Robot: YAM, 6 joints.
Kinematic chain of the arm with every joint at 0, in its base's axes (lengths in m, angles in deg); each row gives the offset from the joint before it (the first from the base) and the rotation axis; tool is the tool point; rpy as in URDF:
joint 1: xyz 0 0 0.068 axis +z
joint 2: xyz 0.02 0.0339 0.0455 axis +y
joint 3: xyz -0.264 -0.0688 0 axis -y
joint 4: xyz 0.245 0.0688 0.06 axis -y
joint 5: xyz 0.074 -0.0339 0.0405 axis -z
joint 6: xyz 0.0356 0 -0.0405 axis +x
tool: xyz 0 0 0 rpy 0 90 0
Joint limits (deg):
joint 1: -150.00..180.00
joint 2: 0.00..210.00
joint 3: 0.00..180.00
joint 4: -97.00..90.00
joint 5: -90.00..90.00
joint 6: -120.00..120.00
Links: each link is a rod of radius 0.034 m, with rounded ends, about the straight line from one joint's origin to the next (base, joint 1, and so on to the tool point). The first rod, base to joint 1, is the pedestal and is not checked.
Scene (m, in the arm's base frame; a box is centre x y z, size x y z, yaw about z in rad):
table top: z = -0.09
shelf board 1: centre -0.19 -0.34 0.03 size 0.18 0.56 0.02 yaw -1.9
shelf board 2: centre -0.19 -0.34 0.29 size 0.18 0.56 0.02 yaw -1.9
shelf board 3: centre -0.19 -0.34 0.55 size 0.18 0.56 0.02 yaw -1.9
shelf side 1: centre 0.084 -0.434 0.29 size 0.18 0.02 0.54 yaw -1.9
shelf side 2: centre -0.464 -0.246 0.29 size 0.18 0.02 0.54 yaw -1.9
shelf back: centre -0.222 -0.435 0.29 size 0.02 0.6 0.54 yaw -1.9
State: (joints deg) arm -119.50 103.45 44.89 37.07 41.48 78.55
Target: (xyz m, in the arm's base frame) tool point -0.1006 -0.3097 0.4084
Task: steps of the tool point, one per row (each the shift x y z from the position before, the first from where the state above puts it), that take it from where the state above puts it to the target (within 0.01 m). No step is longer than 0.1 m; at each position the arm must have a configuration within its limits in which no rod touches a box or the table.
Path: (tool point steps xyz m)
1: 0.0136 0.0552 0.0116
2: 0.0186 0.0537 -0.0002
3: 0.0220 0.0496 -0.0114
4: 0.0130 -0.0431 0.0793
5: 0.0325 -0.0161 0.0872
6: 0.0392 0.0182 0.0863
7: -0.0122 -0.0418 0.0076
8: -0.0150 -0.0440 0.0002
9: -0.0174 -0.0449 -0.0078

